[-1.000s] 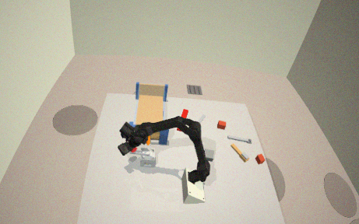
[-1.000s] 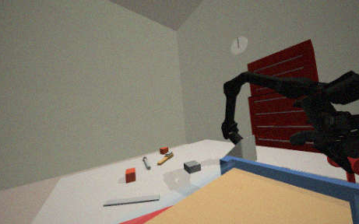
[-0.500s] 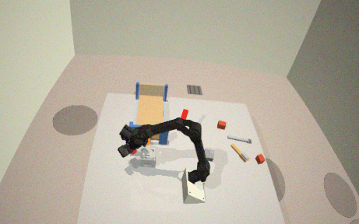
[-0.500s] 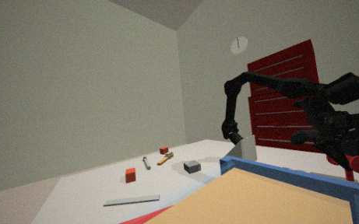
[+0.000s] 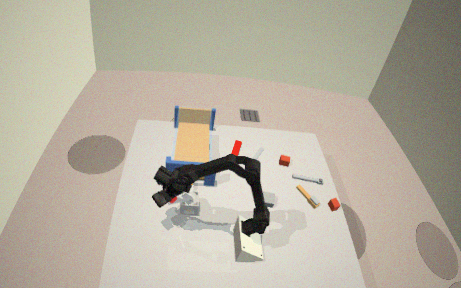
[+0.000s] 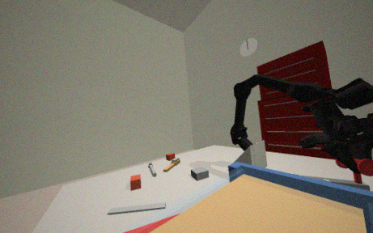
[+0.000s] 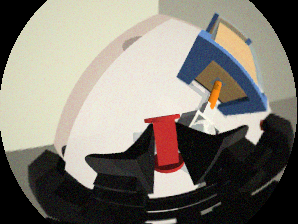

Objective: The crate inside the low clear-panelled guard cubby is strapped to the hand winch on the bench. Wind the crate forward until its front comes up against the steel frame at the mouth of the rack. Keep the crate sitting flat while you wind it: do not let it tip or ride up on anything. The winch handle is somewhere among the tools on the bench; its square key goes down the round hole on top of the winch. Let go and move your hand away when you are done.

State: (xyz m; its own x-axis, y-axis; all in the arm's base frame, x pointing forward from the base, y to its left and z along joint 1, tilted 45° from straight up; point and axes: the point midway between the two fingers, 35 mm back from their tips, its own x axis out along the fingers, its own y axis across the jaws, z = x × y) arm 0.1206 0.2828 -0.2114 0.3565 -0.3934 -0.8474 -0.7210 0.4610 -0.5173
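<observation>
Right now my gripper tip is 5 cm to the left of the winch handle, 3 cm above it and 1 cm short of it. The rest, counted from my gripper tip: red knob: 1 cm to the right, 1 cm behind; then blue frame: 19 cm ahead, 9 cm to the right, 3 cm below; then grey winch: 11 cm to the right, 10 cm below, 2 cm ahead.
</observation>
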